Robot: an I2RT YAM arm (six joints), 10 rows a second.
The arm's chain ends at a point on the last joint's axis. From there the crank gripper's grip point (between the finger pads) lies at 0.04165 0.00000 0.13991 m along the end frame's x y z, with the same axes.
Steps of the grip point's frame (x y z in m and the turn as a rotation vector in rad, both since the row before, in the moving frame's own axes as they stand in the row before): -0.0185, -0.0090, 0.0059, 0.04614, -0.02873, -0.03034; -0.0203, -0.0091, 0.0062, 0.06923, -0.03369, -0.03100; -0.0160, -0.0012, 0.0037, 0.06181, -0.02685, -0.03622; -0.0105, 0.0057, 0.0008, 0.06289, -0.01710, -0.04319; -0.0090, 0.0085, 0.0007, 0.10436, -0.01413, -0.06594; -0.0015, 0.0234, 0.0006, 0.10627, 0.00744, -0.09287; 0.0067, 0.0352, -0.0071, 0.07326, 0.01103, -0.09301; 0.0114, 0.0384, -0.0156, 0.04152, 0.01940, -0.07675; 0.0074, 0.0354, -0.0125, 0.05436, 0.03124, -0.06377
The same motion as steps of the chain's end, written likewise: -0.0143, -0.0013, 0.0049, 0.04614, -0.02873, -0.03034; -0.0154, 0.0018, 0.0053, 0.06923, -0.03369, -0.03100; -0.0120, 0.0089, 0.0029, 0.06181, -0.02685, -0.03622; -0.0079, 0.0163, 0.0004, 0.06289, -0.01710, -0.04319; -0.0065, 0.0258, 0.0010, 0.10436, -0.01413, -0.06594; -0.0017, 0.0421, 0.0019, 0.10627, 0.00744, -0.09287; 0.0058, 0.0493, -0.0061, 0.07326, 0.01103, -0.09301; 0.0090, 0.0475, -0.0146, 0.04152, 0.01940, -0.07675; 0.0034, 0.0458, -0.0109, 0.05436, 0.03124, -0.06377
